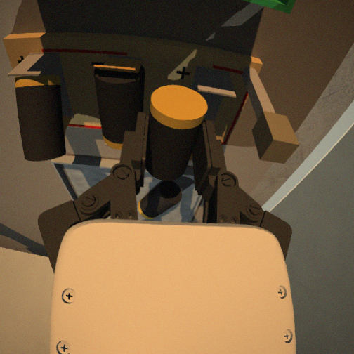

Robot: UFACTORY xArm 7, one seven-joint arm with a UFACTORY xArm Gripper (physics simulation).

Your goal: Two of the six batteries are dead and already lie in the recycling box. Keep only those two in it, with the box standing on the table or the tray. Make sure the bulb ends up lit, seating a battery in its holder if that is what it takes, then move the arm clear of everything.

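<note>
My gripper [172,130] is shut on a dark battery with an orange top [172,142], held upright just in front of the right part of the holder board [80,95]. One dark battery [119,102] is at the board's middle, under an orange-edged clip. Another battery [41,120] is at the board's left end. A further battery [161,200] lies on its side in the pale blue-grey tray [90,180], below the held one. A corner of the green box [275,4] shows at the top right; its contents do not show. The bulb does not show.
A lever with a square block [275,137] sticks out at the board's right end, close to the right finger. A pale metal clip [216,91] stands just right of the held battery's top. A light strip [310,160] crosses the right side.
</note>
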